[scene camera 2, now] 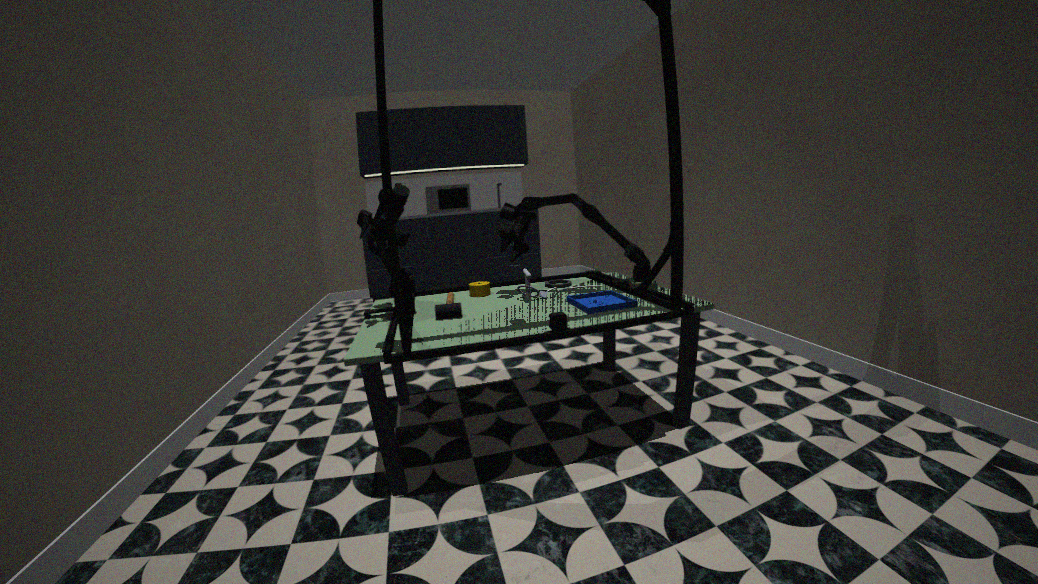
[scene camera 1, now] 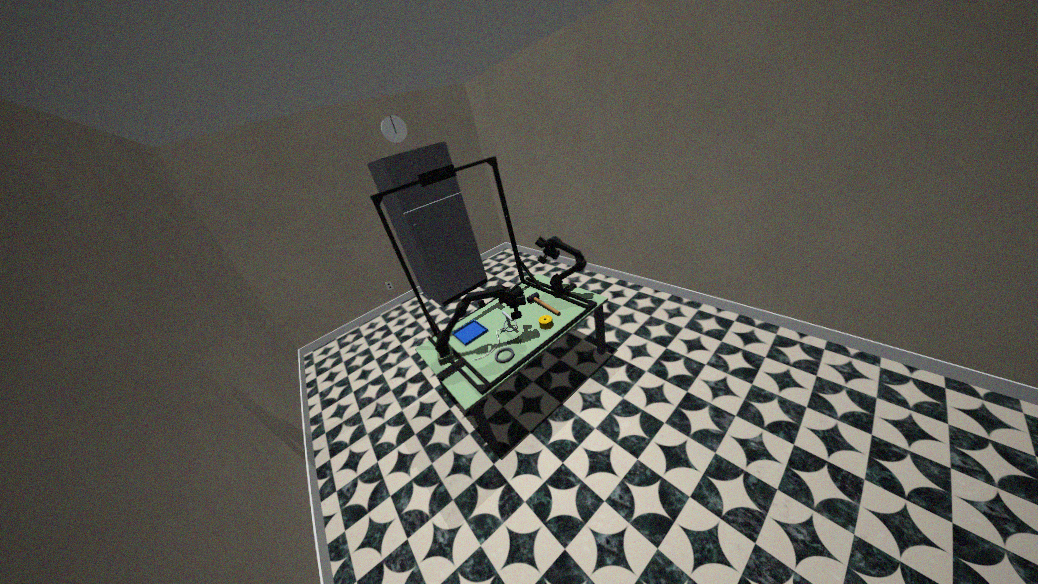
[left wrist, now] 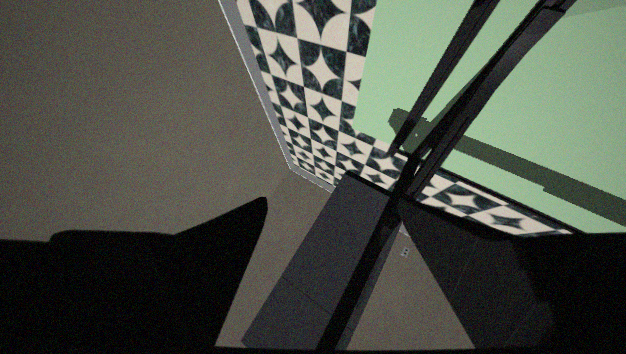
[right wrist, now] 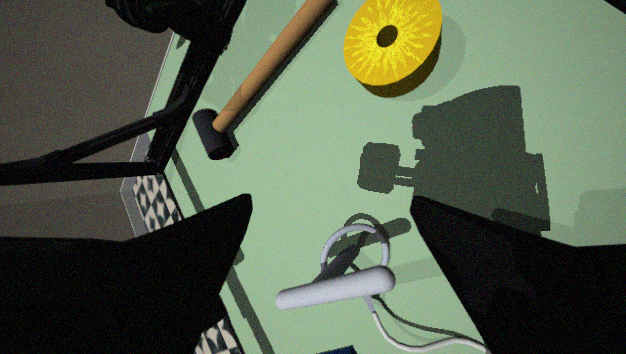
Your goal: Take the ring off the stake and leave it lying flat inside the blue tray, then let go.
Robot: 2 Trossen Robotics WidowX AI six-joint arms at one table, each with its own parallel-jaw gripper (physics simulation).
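Where they show: left gripper, fingertip midpoint: [scene camera 2: 372, 244] [scene camera 1: 546, 254] [left wrist: 332, 203]; right gripper, fingertip midpoint: [scene camera 2: 506, 257] [scene camera 1: 520, 309] [right wrist: 332, 202]; left arm's base at its link origin: [scene camera 1: 559, 292] [right wrist: 208, 29]; right arm's base at its link origin: [scene camera 2: 642, 280] [scene camera 1: 444, 352].
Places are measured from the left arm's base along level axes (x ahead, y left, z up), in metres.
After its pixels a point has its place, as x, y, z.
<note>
A pale grey stake [right wrist: 334, 288] {0.457, 0.157, 0.094} [scene camera 1: 509, 325] {0.469, 0.135, 0.002} [scene camera 2: 526, 284] stands on the green table [scene camera 1: 470, 388] {0.856, 0.505, -0.020} [scene camera 2: 488, 321] {0.338, -0.138, -0.020}. A thin pale ring [right wrist: 354, 227] {0.426, 0.160, 0.020} sits around the stake, low near its foot. The blue tray [scene camera 1: 470, 333] {0.732, 0.018, -0.014} [scene camera 2: 598, 307] {0.704, -0.102, -0.002} lies empty beside it, and its edge shows at the bottom of the right wrist view [right wrist: 336, 350] {0.620, 0.039, -0.018}. My right gripper [right wrist: 332, 202] {0.382, 0.210, 0.143} [scene camera 1: 514, 304] {0.382, 0.210, 0.143} [scene camera 2: 513, 232] is open and empty, hanging above the stake. My left gripper [scene camera 1: 545, 243] {-0.021, -0.161, 0.264} [scene camera 2: 372, 223] {-0.021, -0.161, 0.264} is open and empty, held high at the far end of the table.
A yellow disc with a hole [right wrist: 389, 42] {0.242, 0.267, 0.000} [scene camera 1: 546, 320] {0.253, 0.288, 0.033} [scene camera 2: 479, 287] {0.259, 0.222, 0.022} and a wooden-handled mallet [right wrist: 266, 67] {0.164, 0.107, 0.009} [scene camera 1: 545, 304] {0.162, 0.088, 0.012} [scene camera 2: 448, 308] {0.196, -0.091, 0.019} lie beyond the stake. A dark ring [scene camera 1: 504, 355] {0.612, 0.422, -0.002} lies flat near the table's edge. A black frame [scene camera 1: 499, 197] {0.157, -0.396, 0.731} stands over the table.
</note>
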